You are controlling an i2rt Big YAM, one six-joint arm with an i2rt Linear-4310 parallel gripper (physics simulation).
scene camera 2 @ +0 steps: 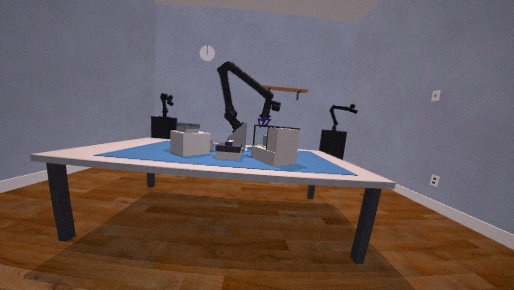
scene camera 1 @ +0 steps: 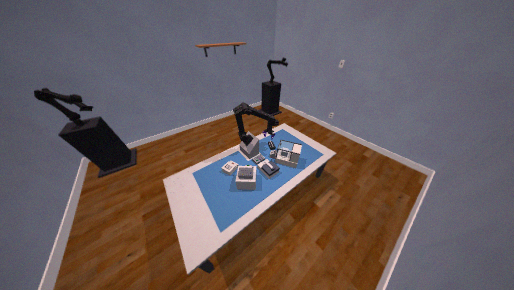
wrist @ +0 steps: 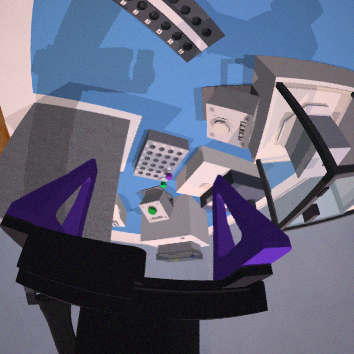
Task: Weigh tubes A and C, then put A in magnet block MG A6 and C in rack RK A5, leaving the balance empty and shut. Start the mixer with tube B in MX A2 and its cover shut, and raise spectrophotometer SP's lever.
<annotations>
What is my gripper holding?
Nothing.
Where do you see a balance PRINT button panel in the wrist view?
At 230, 110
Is my gripper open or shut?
Open.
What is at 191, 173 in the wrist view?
A spectrophotometer.
</annotations>
